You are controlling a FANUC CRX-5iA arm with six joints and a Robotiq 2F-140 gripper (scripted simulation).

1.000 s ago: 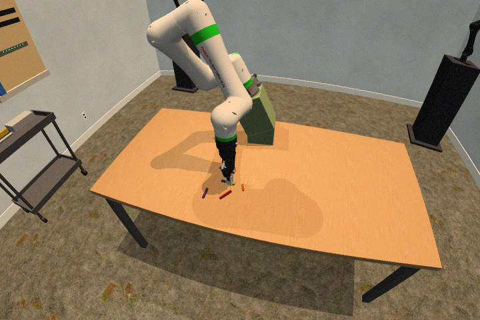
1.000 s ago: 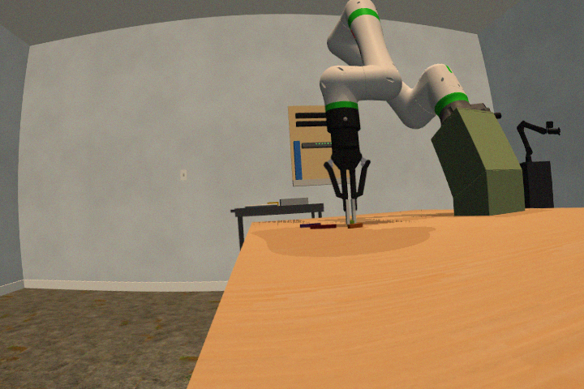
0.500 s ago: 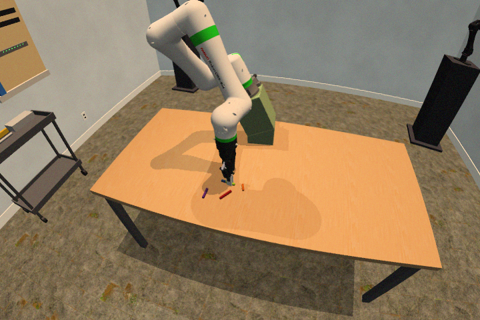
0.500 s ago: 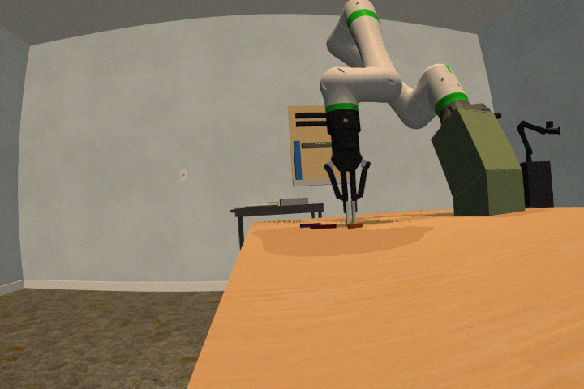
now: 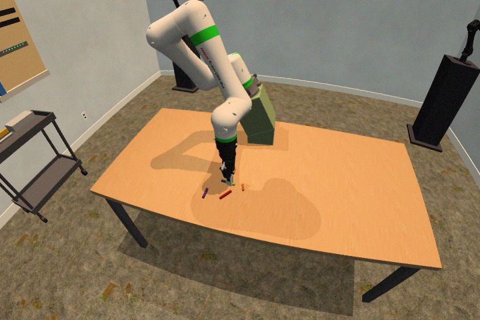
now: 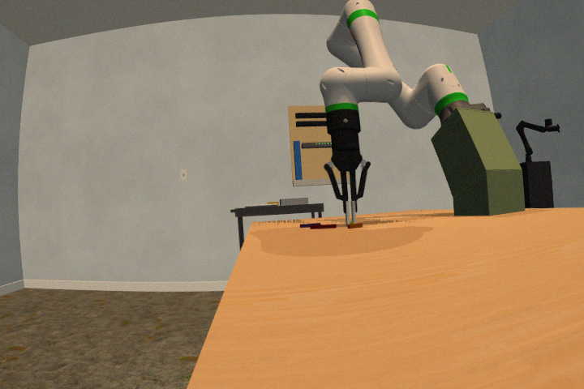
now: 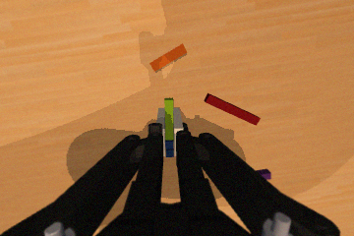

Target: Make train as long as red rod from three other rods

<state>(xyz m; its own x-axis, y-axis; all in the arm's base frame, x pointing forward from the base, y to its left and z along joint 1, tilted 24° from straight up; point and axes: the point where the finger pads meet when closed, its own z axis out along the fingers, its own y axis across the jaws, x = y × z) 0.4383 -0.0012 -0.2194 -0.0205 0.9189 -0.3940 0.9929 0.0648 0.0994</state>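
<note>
My gripper is now 3 cm above the lime rod. Also, from my hand: red rod 8 cm ahead, 3 cm below, 1 cm to the left; purple rod 11 cm ahead, 8 cm to the right, 3 cm below; orange rod 7 cm to the left, 3 cm below.
</note>
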